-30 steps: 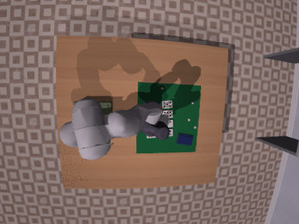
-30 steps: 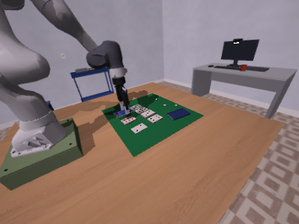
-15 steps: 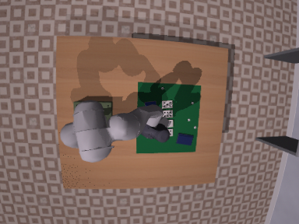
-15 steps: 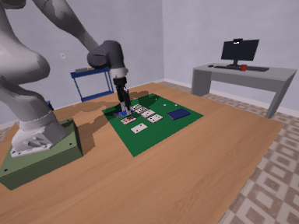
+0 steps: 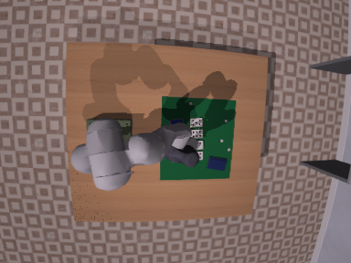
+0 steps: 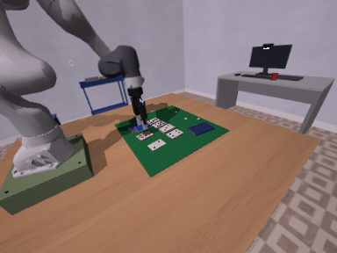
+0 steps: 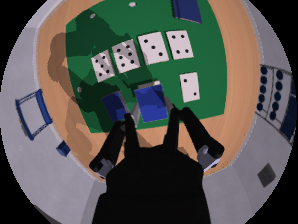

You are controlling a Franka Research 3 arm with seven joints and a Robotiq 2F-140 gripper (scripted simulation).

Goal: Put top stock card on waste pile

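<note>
Now: the blue-backed card 30 mm below my hand. The rest, counted from my hand: green mat: 160 mm ahead, 110 mm below, 20 mm to the left.
</note>
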